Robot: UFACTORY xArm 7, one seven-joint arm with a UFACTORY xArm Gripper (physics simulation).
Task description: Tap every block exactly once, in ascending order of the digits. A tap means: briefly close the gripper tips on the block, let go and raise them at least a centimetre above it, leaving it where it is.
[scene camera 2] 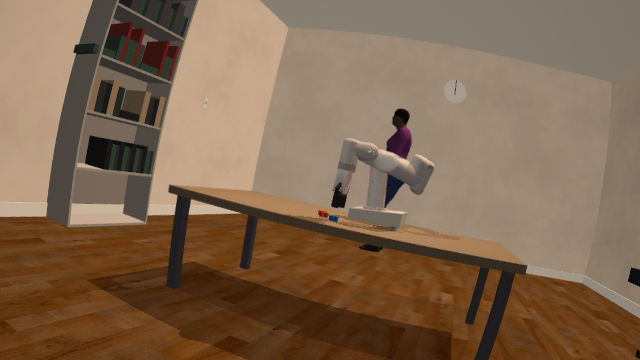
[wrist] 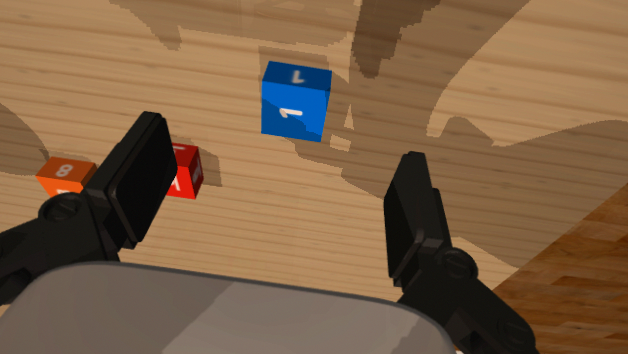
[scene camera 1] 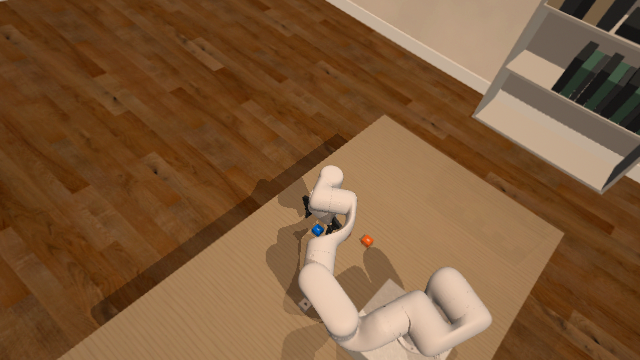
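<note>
My gripper [scene camera 1: 320,216] [scene camera 2: 339,205] [wrist: 283,158] is open and empty, raised above the table. A blue block [scene camera 1: 317,230] [scene camera 2: 333,218] [wrist: 295,110] marked 1 sits on the table; in the wrist view it shows beyond the space between the fingers. A red block [wrist: 189,172] is partly hidden behind the left finger in the wrist view, and its digit cannot be told. The red block does not show in scene camera 1. An orange block [scene camera 1: 367,240] [wrist: 67,172] with an 8 on one face is left of the red one in the wrist view, partly covered by the finger.
The wooden table [scene camera 1: 450,190] [scene camera 2: 225,200] bears the arm's pale base plate [scene camera 1: 390,290] [scene camera 2: 377,216]. A small grey piece [scene camera 1: 305,304] lies near the arm's upper link. A bookshelf [scene camera 2: 65,150] and a person [scene camera 2: 400,142] stand beyond the table.
</note>
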